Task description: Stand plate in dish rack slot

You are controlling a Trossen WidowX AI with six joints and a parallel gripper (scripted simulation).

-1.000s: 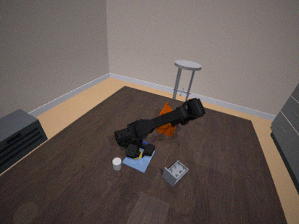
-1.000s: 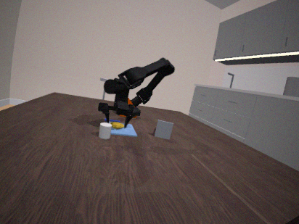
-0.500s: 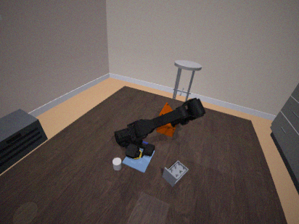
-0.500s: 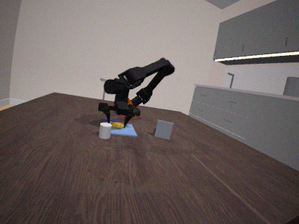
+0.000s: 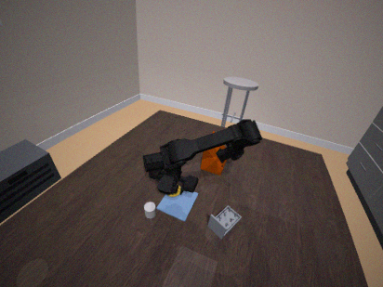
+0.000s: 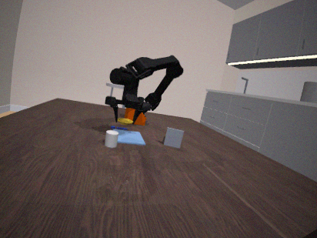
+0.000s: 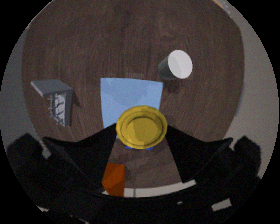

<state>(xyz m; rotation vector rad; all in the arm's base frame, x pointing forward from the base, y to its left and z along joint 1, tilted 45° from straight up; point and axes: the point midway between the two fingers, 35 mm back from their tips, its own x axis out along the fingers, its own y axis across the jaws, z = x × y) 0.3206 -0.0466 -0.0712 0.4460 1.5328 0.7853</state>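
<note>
Now: the grey dish rack 20 mm behind my gripper tip, 230 mm to the left of it and 40 mm below it. The rest, counted from my gripper tip: yellow plate: 10 mm above; then blue mat: 10 mm behind, 20 mm to the left, 60 mm below; then white cup: 100 mm ahead, 40 mm to the right, 40 mm below.
</note>
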